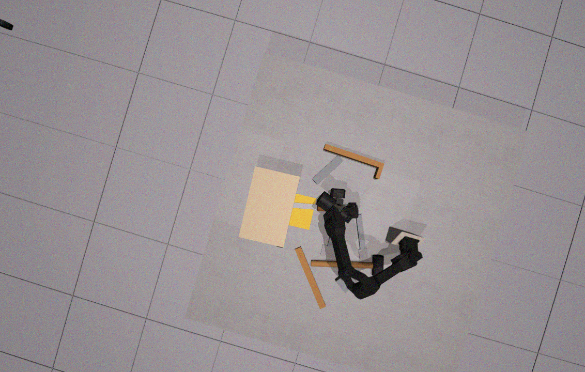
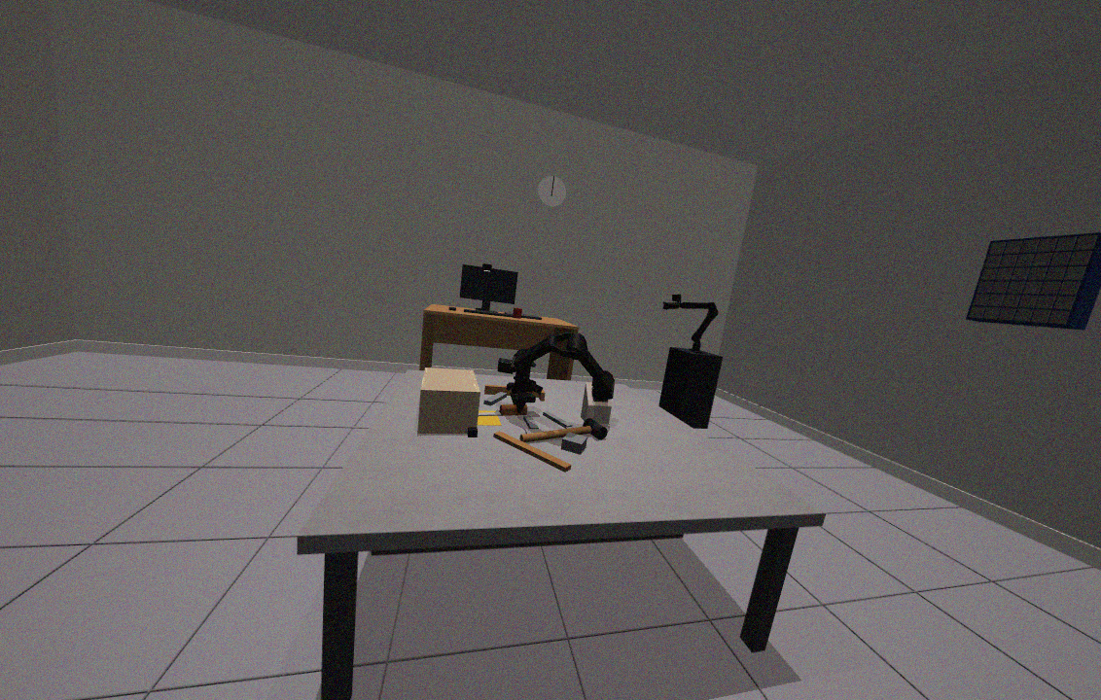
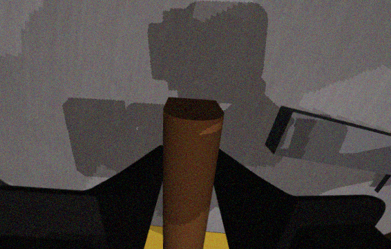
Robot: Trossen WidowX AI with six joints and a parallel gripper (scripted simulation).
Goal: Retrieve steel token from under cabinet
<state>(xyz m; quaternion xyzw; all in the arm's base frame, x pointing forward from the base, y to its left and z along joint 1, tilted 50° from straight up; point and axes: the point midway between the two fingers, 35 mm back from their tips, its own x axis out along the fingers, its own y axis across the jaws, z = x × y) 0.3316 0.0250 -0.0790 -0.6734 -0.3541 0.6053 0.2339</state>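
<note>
Now: gripper tip 16 cm to the left of the grey bar and 8 cm short of it. Round my gripper tip: grey l-shaped bracket (16 cm to the left, 4 cm behind); then wooden stick (34 cm to the left, 1 cm ahead); then grey steel token (31 cm ahead, 9 cm to the left).
</note>
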